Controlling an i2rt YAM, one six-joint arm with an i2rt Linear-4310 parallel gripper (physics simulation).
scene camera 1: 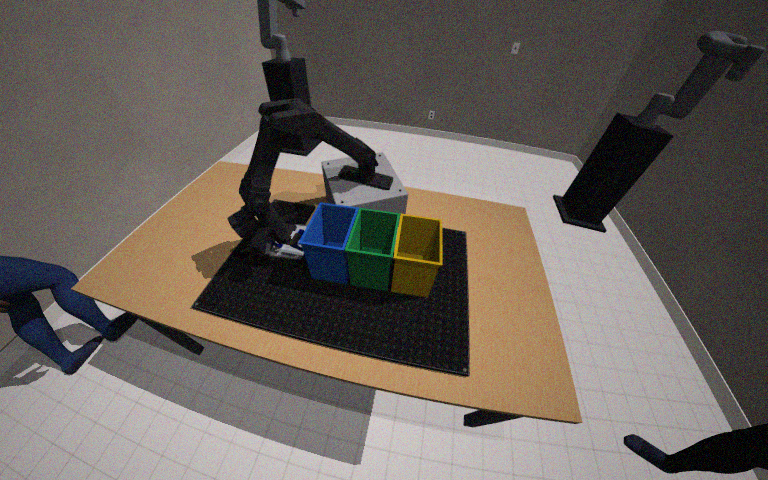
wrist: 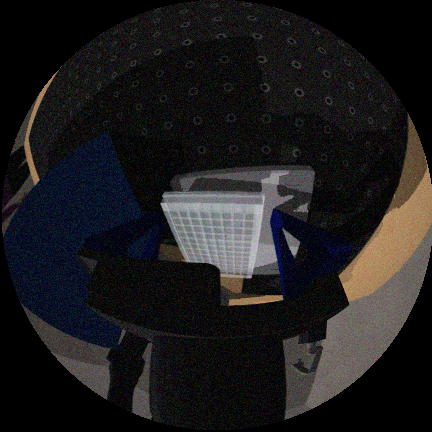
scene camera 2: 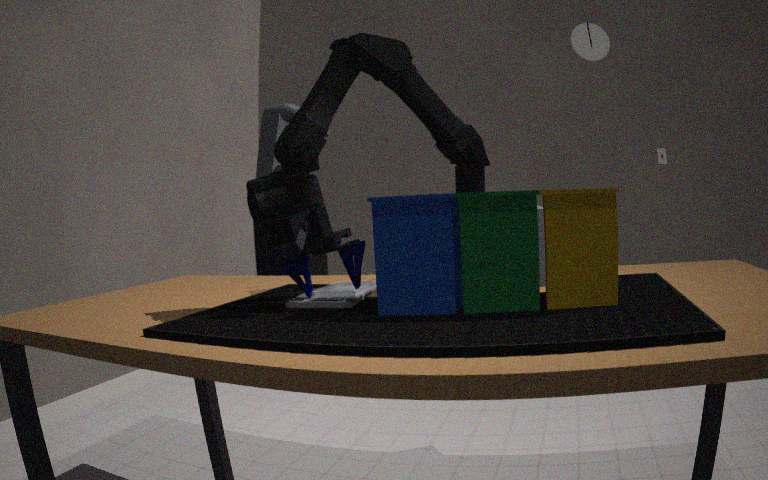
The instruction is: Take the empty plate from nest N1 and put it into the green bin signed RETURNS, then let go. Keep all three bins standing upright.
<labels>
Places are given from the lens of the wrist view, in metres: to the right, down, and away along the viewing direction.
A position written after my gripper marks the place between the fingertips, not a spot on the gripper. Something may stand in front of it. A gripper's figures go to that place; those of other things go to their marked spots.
my gripper (wrist: 216, 214): 0.00, 0.00, 0.13
white gridded plate (wrist: 222, 227): 0.00, 0.01, 0.13
</labels>
